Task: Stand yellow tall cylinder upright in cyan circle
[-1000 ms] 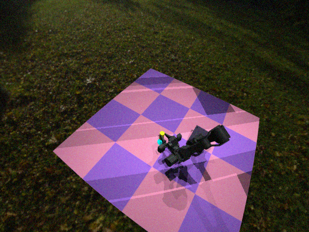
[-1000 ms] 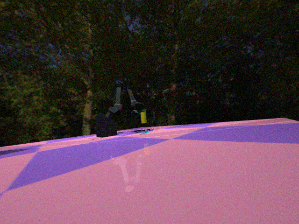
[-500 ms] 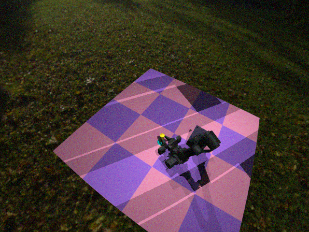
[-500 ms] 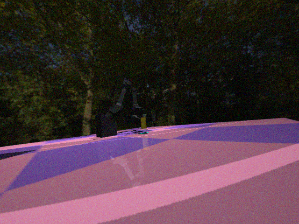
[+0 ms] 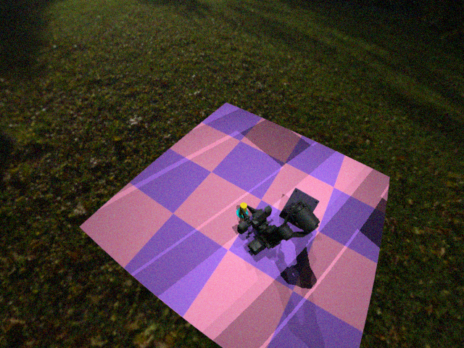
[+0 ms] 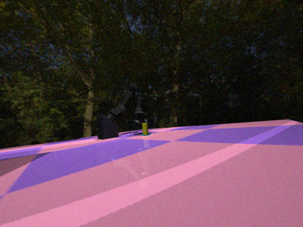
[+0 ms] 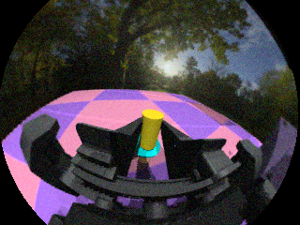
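Now: gripper tip 20 mm above the cylinder. The rest, counted from my gripper tip: cyan circle (60 mm below).
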